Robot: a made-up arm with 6 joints.
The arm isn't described. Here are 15 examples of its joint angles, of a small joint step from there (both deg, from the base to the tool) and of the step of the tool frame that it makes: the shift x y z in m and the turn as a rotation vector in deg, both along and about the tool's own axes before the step.
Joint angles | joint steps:
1: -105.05 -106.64 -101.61 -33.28 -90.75 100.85 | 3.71 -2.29 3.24 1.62 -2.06 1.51
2: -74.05 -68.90 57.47 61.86 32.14 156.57 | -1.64 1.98 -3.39 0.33 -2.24 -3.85
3: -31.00 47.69 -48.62 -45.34 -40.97 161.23 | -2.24 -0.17 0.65 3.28 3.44 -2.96
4: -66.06 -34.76 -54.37 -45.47 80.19 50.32 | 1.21 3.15 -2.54 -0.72 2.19 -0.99
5: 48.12 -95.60 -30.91 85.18 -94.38 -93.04 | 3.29 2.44 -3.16 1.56 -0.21 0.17
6: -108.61 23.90 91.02 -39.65 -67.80 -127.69 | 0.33 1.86 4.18 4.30 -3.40 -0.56
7: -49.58 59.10 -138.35 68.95 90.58 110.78 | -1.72 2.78 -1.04 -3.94 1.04 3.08
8: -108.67 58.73 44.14 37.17 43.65 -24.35 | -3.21 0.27 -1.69 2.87 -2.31 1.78
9: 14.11 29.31 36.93 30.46 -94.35 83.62 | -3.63 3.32 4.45 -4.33 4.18 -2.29
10: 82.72 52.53 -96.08 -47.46 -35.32 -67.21 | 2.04 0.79 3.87 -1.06 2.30 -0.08
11: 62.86 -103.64 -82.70 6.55 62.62 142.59 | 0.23 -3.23 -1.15 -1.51 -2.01 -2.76
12: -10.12 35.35 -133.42 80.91 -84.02 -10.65 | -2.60 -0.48 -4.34 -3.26 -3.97 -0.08
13: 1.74 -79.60 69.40 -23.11 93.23 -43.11 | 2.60 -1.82 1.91 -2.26 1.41 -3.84
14: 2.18 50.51 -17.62 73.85 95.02 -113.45 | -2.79 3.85 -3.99 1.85 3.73 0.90
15: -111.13 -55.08 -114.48 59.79 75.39 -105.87 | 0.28 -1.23 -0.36 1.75 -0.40 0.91
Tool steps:
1: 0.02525 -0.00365 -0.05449 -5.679 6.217 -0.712
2: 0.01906 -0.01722 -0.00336 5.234 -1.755 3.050
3: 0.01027 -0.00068 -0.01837 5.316 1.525 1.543
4: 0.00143 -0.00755 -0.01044 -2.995 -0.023 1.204
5: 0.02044 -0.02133 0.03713 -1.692 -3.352 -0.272
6: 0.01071 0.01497 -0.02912 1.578 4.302 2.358
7: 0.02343 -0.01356 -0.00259 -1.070 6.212 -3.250
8: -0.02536 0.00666 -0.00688 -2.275 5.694 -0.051
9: -0.01711 0.01877 0.03105 4.546 -0.990 1.295
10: 0.02319 -0.01191 0.01434 -2.181 -4.338 2.311
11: 0.00039 -0.00660 0.00665 3.112 -1.735 -3.201
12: -0.01865 -0.04670 -0.02270 -1.586 3.918 -1.400
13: 0.01852 0.01469 0.00980 8.852 -4.954 0.795
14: 0.02289 -0.00136 0.01039 -2.452 -7.696 9.237
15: -0.01150 0.00117 -0.00070 -0.905 0.004 -2.487
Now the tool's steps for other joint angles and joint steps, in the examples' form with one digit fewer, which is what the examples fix.
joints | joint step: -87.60 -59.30 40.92 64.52 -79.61 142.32 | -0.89 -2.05 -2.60 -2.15 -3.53 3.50
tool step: -0.0060 0.0094 0.0133 -4.75 -2.26 0.84
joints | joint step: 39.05 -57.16 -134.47 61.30 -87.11 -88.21 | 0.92 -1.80 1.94 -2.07 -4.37 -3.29
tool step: -0.0510 -0.0061 -0.0296 2.09 7.50 -1.77
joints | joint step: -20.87 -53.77 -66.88 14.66 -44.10 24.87 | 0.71 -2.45 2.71 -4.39 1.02 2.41
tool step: -0.0143 -0.0112 -0.0359 -8.25 0.20 0.80
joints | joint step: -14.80 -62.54 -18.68 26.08 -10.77 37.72 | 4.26 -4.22 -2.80 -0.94 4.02 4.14
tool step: 0.0300 -0.0309 -0.0356 -8.11 1.55 -6.75
